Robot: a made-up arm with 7 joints. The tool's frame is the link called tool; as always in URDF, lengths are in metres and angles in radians. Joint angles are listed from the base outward.
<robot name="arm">
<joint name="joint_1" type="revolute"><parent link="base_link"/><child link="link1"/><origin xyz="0 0 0.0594" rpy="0 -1.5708 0"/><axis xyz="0 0 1"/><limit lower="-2.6" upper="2.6"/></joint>
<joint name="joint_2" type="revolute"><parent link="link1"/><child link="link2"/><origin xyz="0.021 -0.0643 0.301" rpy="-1.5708 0 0"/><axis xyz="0 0 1"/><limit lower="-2.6" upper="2.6"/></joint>
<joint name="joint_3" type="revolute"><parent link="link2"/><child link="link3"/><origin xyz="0.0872 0.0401 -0.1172" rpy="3.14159 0 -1.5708"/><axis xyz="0 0 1"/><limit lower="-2.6" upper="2.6"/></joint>
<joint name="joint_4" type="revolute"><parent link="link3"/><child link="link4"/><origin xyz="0.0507 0.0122 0.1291" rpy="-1.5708 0 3.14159"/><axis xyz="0 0 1"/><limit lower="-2.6" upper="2.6"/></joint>
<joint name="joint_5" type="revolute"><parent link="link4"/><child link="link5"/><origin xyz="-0.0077 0.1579 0.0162" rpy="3.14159 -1.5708 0"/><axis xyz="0 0 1"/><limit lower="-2.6" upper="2.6"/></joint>
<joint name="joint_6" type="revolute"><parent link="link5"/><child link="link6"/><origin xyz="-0.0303 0.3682 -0.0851" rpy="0 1.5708 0"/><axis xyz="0 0 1"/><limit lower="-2.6" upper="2.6"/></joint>
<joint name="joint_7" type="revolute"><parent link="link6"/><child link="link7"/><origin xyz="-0.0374 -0.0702 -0.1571" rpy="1.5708 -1.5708 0"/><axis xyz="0 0 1"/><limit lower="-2.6" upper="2.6"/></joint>
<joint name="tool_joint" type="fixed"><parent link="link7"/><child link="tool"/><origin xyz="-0.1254 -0.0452 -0.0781" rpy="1.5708 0 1.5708"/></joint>
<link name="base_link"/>
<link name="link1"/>
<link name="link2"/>
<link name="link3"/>
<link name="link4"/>
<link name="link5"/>
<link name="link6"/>
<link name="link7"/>
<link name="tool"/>
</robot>
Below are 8 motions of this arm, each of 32 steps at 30 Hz.
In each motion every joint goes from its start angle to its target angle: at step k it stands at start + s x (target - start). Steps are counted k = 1, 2, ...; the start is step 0. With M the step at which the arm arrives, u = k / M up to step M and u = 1 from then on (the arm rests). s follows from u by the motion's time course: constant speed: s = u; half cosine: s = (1 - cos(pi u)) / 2; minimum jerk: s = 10 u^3 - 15 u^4 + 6 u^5.
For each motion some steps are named. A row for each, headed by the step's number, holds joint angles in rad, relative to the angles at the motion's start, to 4 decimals.
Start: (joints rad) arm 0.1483 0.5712 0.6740 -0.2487 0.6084 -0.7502 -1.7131
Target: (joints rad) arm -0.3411 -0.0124 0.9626 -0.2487 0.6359 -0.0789 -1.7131
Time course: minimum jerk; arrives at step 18
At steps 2, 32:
2: -0.0056 -0.0067 0.0033 0.0000 0.0003 0.0077 0.0000
32: -0.4894 -0.5836 0.2886 0.0000 0.0275 0.6713 0.0000

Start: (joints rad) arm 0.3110 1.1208 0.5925 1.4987 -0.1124 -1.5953 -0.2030
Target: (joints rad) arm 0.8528 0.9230 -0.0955 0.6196 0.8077 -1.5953 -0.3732
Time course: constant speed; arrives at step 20
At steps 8, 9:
8: 0.2167 -0.0791 -0.2752 -0.3516 0.3680 0.0000 -0.0681
9: 0.2438 -0.0890 -0.3096 -0.3956 0.4140 0.0000 -0.0766

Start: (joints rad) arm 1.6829 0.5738 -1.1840 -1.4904 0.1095 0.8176 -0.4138
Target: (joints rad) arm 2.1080 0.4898 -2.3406 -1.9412 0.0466 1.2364 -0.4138
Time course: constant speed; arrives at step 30
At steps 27, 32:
27: 0.3826 -0.0756 -1.0409 -0.4057 -0.0566 0.3769 0.0000
32: 0.4251 -0.0840 -1.1566 -0.4508 -0.0629 0.4188 0.0000

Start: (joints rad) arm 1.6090 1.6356 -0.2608 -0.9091 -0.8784 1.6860 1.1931
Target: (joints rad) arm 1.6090 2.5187 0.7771 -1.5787 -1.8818 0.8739 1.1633
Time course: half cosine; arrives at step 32
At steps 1, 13, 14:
1: 0.0000 0.0021 0.0025 -0.0016 -0.0024 -0.0020 -0.0001
13: 0.0000 0.3134 0.3683 -0.2376 -0.3561 -0.2882 -0.0106
14: 0.0000 0.3554 0.4177 -0.2695 -0.4038 -0.3268 -0.0120

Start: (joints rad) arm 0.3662 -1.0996 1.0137 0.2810 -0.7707 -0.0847 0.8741
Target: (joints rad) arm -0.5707 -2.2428 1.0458 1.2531 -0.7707 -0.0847 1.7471
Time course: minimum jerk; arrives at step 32
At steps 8, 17, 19, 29, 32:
8: -0.0970 -0.1183 0.0033 0.1006 0.0000 0.0000 0.0904
17: -0.5232 -0.6384 0.0179 0.5429 0.0000 0.0000 0.4875
19: -0.6293 -0.7679 0.0216 0.6530 0.0000 0.0000 0.5864
29: -0.9302 -1.1351 0.0319 0.9652 0.0000 0.0000 0.8668
32: -0.9369 -1.1432 0.0321 0.9721 0.0000 0.0000 0.8730

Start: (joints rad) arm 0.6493 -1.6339 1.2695 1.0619 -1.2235 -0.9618 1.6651
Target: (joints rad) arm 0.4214 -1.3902 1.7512 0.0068 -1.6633 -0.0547 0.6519
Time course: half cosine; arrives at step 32
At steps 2, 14, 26, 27, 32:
2: -0.0022 0.0023 0.0046 -0.0101 -0.0042 0.0087 -0.0097
14: -0.0917 0.0981 0.1939 -0.4246 -0.1770 0.3651 -0.4078
26: -0.2087 0.2232 0.4411 -0.9662 -0.4027 0.8307 -0.9278
27: -0.2144 0.2293 0.4533 -0.9928 -0.4138 0.8535 -0.9534
32: -0.2279 0.2437 0.4817 -1.0551 -0.4398 0.9071 -1.0132

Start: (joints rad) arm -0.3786 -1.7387 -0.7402 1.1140 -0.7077 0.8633 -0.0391
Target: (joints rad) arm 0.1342 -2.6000 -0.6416 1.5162 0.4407 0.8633 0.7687
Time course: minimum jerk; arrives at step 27
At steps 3, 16, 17, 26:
3: 0.0059 -0.0099 0.0011 0.0046 0.0132 0.0000 0.0093
16: 0.3434 -0.5768 0.0660 0.2693 0.7691 0.0000 0.5410
17: 0.3756 -0.6308 0.0722 0.2946 0.8411 0.0000 0.5916
26: 0.5126 -0.8609 0.0986 0.4020 1.1478 0.0000 0.8074

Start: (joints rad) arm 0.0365 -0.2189 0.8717 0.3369 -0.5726 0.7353 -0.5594
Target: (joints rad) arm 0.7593 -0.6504 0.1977 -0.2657 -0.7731 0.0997 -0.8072
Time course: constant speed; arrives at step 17
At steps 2, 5, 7, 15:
2: 0.0850 -0.0508 -0.0793 -0.0709 -0.0236 -0.0748 -0.0292
5: 0.2126 -0.1269 -0.1982 -0.1772 -0.0590 -0.1869 -0.0729
7: 0.2976 -0.1777 -0.2775 -0.2481 -0.0826 -0.2617 -0.1020
15: 0.6378 -0.3807 -0.5947 -0.5317 -0.1769 -0.5608 -0.2186

